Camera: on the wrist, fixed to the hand. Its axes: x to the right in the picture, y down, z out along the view.
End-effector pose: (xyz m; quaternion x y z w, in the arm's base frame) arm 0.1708 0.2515 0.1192 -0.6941 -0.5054 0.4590 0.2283
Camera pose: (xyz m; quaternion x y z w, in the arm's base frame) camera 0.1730 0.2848 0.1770 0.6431 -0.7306 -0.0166 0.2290
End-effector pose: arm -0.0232 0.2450 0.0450 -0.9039 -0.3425 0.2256 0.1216
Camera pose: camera -0.0339 0.2894 0.0937 0.4226 -0.8887 0.1678 0.0594
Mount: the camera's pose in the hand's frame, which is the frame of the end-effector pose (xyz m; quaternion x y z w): 0.0070 -0.0569 -0.0342 0.0380 0.3347 0.9410 0.0325
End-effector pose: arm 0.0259 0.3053 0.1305 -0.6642 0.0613 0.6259 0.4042
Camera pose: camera 0.0875 0.3252 0.1467 0.1580 -0.7861 -0.1761 0.5711
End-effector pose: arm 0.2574 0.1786 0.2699 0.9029 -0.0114 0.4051 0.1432
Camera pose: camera 0.2450 0.2430 0.2824 0.1115 0.7867 -0.4506 0.4070
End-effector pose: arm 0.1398 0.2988 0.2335 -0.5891 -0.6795 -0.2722 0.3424
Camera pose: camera 0.0881 0.2677 0.2620 -0.5544 0.6365 0.1420 0.5171
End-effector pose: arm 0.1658 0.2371 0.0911 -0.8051 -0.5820 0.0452 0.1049
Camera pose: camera 0.1219 0.2568 0.1374 -0.5850 0.7755 -0.1472 0.1863
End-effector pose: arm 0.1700 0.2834 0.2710 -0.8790 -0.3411 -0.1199 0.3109
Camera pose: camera 0.1369 0.2982 0.3270 -0.2976 0.9155 0.0074 0.2705
